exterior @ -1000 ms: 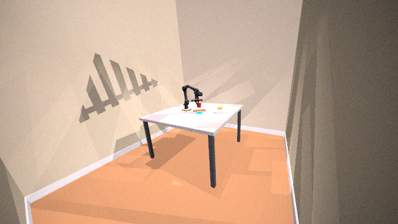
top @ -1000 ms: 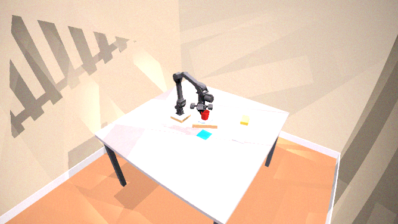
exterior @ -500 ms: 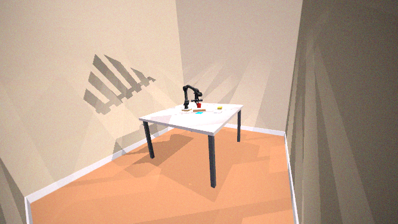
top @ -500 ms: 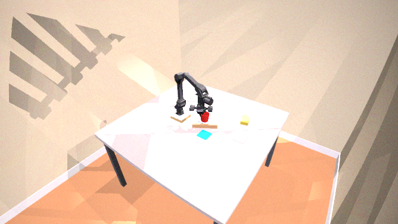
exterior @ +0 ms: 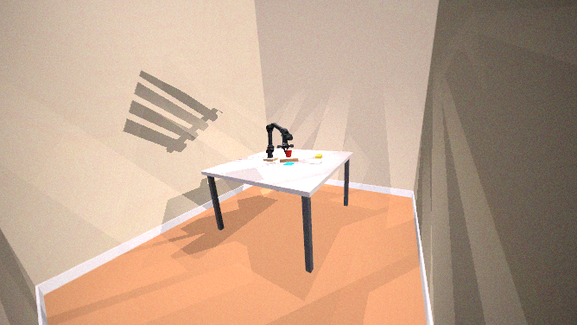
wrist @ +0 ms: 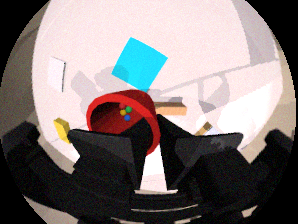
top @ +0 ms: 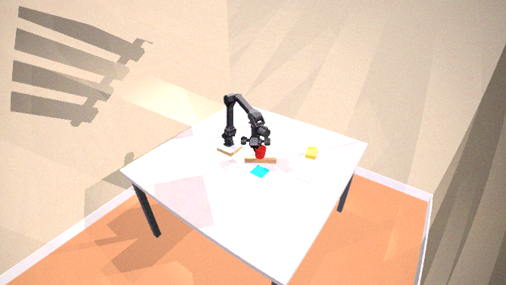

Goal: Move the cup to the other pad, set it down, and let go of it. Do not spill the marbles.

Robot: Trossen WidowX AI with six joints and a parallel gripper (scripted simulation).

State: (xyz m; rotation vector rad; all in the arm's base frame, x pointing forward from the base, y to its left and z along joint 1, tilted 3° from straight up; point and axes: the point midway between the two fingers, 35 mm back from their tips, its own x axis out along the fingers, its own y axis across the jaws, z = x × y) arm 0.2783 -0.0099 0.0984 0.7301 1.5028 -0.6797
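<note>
The cyan pad is 70 mm ahead of my gripper tip, 40 mm to the right of it and 110 mm below it. The rest, counted from my gripper tip: pale flat sheet 310 mm ahead, 130 mm to the left, 100 mm below; then wooden bar 10 mm ahead, 40 mm to the left, 90 mm below; then red cup 20 mm ahead, 20 mm to the left.
</note>
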